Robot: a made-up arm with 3 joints.
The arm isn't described. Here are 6 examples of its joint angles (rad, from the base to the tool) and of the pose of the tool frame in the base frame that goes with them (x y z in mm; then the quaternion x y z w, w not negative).
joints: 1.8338 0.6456 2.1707
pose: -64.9 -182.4 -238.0 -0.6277 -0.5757 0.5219 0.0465
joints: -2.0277 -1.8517 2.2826
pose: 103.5 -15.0 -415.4 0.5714 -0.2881 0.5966 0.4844
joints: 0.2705 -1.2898 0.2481
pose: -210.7 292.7 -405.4 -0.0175 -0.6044 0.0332 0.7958
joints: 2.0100 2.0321 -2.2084
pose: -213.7 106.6 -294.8 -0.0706 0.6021 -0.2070 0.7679
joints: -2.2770 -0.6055 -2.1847
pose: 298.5 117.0 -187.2 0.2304 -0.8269 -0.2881 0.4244
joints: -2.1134 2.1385 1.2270
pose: 218.7 -87.2 -177.7 0.4881 0.5936 -0.0940 0.6329
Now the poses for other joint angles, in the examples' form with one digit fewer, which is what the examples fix.
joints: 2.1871 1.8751 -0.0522
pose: -311 -167 -212 -0.709 0.384 0.516 0.290
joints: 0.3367 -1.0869 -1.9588
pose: -361 66 -298 0.749 -0.165 0.503 0.399
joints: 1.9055 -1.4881 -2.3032
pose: -36 -312 -401 -0.614 -0.388 -0.603 0.331
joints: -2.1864 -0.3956 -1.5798
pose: 341 75 -134 0.197 -0.682 -0.549 0.441
